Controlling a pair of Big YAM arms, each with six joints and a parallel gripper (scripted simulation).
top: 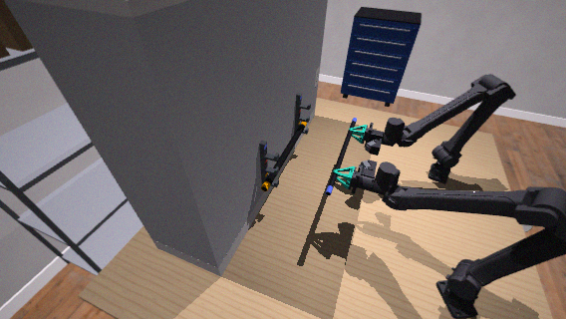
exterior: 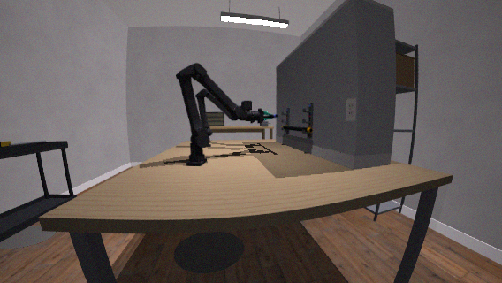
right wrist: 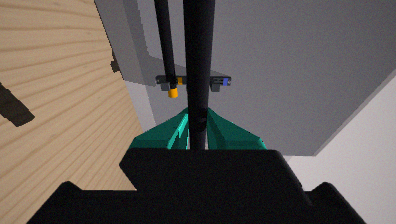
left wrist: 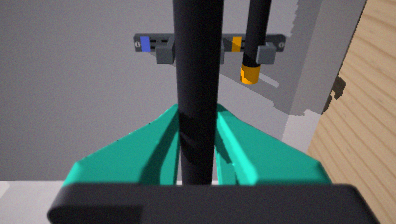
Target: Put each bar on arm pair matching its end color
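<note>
Right now the blue-ended bar is 10 mm behind my left hand and 150 mm to the right of it. The rest, counted from my left hand: orange-ended bar: 250 mm ahead, 160 mm to the right, 90 mm below; grey wall block: 430 mm ahead, 200 mm to the right, 180 mm above.
</note>
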